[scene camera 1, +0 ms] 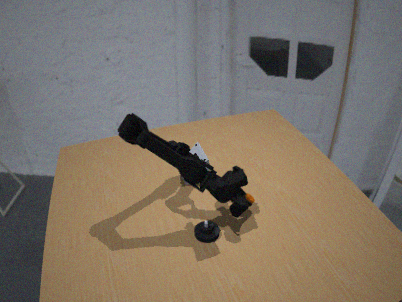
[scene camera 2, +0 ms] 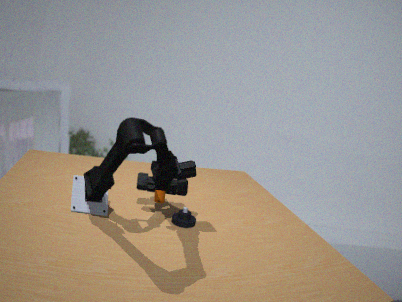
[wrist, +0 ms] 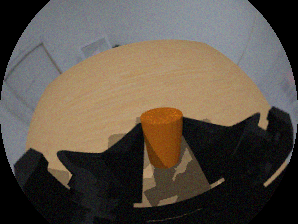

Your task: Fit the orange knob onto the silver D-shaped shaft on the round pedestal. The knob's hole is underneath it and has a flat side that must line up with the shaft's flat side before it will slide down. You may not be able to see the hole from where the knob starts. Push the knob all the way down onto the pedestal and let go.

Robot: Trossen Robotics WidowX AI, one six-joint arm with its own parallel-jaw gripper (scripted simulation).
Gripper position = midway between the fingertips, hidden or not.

Observation:
In view: the gripper [scene camera 1: 249, 201] and an orange knob [wrist: 162, 127].
The gripper shows as well in scene camera 2 [scene camera 2: 159, 191] and in the wrist view [wrist: 160, 123].

